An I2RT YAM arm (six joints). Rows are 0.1 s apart.
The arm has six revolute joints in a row. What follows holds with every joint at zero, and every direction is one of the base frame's. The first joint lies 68 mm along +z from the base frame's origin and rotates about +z. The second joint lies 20 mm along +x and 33.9 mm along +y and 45.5 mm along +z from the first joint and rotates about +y. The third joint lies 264 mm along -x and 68.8 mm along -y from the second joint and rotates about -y. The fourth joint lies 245 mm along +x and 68.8 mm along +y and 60 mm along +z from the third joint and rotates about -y. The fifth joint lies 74 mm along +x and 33.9 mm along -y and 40.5 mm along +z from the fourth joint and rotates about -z. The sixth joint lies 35.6 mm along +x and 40.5 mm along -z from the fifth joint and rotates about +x. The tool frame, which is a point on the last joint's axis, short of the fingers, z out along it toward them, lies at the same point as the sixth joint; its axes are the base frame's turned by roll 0, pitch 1.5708 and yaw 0 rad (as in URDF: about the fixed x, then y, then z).
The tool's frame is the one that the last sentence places.
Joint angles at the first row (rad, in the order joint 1, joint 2, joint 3, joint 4, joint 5, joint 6):
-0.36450, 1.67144, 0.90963, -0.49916, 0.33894, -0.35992
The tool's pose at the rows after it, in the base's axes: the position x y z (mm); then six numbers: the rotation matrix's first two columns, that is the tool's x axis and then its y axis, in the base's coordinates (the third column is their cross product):
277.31, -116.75, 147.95, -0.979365, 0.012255, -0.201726, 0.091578, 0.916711, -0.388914
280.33, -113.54, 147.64, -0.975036, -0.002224, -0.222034, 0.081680, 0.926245, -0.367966
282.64, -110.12, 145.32, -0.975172, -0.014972, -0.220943, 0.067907, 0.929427, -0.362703
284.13, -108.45, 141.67, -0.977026, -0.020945, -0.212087, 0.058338, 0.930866, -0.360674
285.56, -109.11, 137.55, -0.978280, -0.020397, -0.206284, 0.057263, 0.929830, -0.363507
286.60, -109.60, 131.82, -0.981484, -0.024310, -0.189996, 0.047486, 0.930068, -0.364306
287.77, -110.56, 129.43, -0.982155, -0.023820, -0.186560, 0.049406, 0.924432, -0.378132
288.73, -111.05, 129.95, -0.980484, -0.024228, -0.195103, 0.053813, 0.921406, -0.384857
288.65, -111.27, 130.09, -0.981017, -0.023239, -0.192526, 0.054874, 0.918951, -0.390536
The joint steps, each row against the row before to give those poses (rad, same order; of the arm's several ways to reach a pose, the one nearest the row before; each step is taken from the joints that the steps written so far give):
0.00267, 0.00230, 0.00002, 0.02441, -0.02403, -0.00038
0.01029, 0.00190, 0.00000, 0.01411, -0.02823, 0.00037
0.01261, 0.00877, 0.00001, 0.00570, -0.00534, 0.00002
0.00685, 0.01336, -0.00001, 0.00384, 0.00038, -0.00001
0.00000, 0.01599, -0.00004, 0.01145, 0.00458, -0.00039
0.00002, 0.02100, 0.00003, 0.00685, 0.00382, -0.00570
-0.00002, 0.01030, -0.00001, 0.01260, 0.01525, -0.00155
0.00001, -0.00040, -0.00002, 0.01068, 0.00458, -0.00036
0.00000, 0.00001, 0.00041, -0.00077, 0.00687, -0.00001

